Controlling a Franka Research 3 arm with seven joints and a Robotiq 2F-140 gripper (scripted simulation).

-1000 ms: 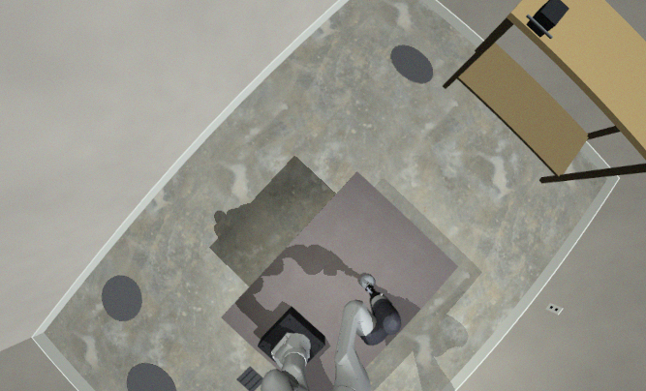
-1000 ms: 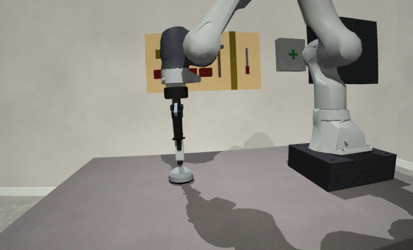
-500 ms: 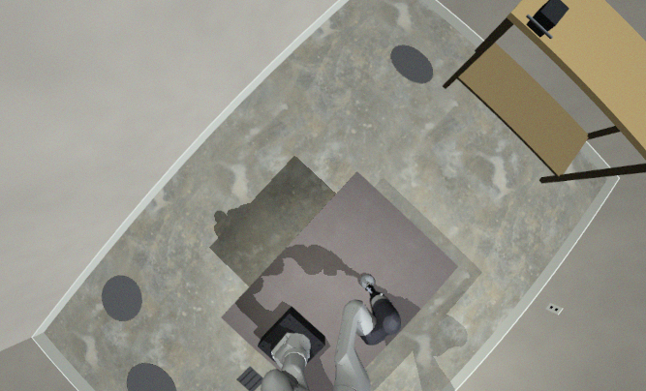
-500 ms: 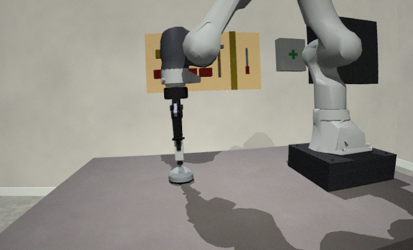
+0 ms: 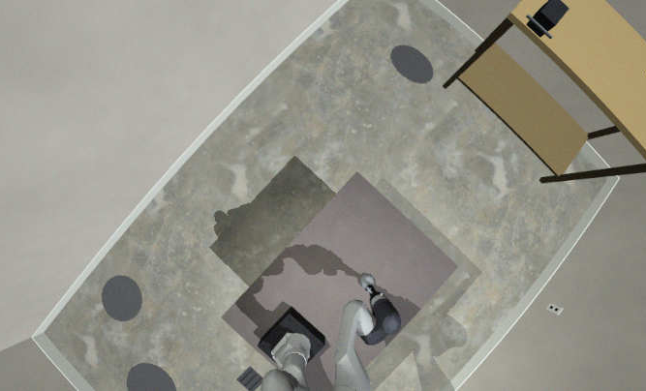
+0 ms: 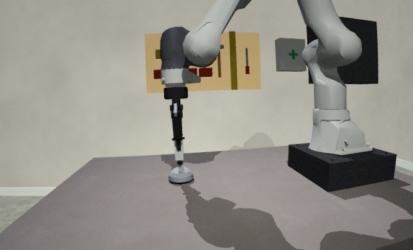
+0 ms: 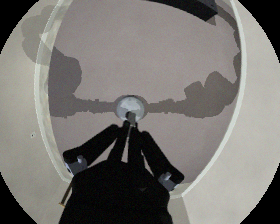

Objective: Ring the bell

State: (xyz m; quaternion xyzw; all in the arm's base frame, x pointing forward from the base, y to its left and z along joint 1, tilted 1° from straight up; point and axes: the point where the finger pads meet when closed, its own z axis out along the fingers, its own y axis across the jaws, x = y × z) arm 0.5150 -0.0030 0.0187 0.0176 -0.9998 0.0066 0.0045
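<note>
Now: the dark button 10 mm to the right of my hand and 50 mm below it. Also, from my hand: bell (10 mm to the right, 70 mm below).
</note>
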